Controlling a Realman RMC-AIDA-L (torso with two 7-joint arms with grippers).
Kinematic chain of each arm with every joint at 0, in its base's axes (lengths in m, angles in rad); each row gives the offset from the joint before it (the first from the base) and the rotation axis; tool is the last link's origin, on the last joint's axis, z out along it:
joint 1: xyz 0 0 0.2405 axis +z
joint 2: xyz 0 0 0 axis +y
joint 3: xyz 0 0 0.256 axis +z
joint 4: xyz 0 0 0 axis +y
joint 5: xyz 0 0 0.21 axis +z
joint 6: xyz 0 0 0 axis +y
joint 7: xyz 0 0 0.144 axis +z
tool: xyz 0 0 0
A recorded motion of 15 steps. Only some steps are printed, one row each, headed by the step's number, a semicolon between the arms.
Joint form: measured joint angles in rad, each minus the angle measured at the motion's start. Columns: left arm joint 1, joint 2, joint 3, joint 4, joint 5, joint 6, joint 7; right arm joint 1, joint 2, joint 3, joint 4, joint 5, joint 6, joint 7.
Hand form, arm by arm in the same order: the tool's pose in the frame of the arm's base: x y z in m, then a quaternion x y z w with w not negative. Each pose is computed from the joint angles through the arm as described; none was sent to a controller.
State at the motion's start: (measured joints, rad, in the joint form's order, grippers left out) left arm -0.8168 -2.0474 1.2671 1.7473 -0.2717 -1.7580 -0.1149; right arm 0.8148 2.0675 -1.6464 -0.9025 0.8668 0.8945 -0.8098
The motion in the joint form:
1: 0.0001 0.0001 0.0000 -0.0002 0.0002 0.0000 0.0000; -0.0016 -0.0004 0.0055 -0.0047 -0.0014 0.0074 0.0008
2: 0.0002 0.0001 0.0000 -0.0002 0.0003 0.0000 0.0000; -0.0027 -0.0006 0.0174 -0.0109 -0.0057 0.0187 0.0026
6: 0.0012 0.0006 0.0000 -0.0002 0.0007 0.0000 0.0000; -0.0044 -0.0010 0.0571 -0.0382 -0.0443 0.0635 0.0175
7: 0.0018 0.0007 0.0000 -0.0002 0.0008 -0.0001 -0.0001; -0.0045 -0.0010 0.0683 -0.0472 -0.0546 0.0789 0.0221
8: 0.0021 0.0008 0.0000 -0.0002 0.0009 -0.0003 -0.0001; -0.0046 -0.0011 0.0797 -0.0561 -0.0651 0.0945 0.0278
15: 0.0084 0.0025 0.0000 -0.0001 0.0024 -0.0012 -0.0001; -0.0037 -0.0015 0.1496 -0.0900 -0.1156 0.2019 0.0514
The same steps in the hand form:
1: -0.0753 0.3814 0.0984 -0.78209 -0.47280 0.05109 0.40273; 0.1347 0.4104 -0.0839 -0.96073 0.17523 -0.05433 0.20819
2: -0.0753 0.3814 0.0984 -0.78204 -0.47284 0.05113 0.40277; 0.1344 0.4109 -0.0817 -0.96034 0.17795 -0.05342 0.20792
6: -0.0758 0.3814 0.0986 -0.78162 -0.47318 0.05144 0.40313; 0.1336 0.4128 -0.0731 -0.95855 0.18296 -0.05882 0.21036
7: -0.0761 0.3814 0.0986 -0.78141 -0.47347 0.05160 0.40319; 0.1330 0.4131 -0.0707 -0.95821 0.18446 -0.06048 0.21014
8: -0.0762 0.3814 0.0987 -0.78129 -0.47361 0.05177 0.40323; 0.1326 0.4134 -0.0682 -0.95769 0.18662 -0.06220 0.21008
15: -0.0790 0.3810 0.0994 -0.77913 -0.47605 0.05377 0.40429; 0.1351 0.4119 -0.0551 -0.95463 0.20702 -0.07805 0.19932

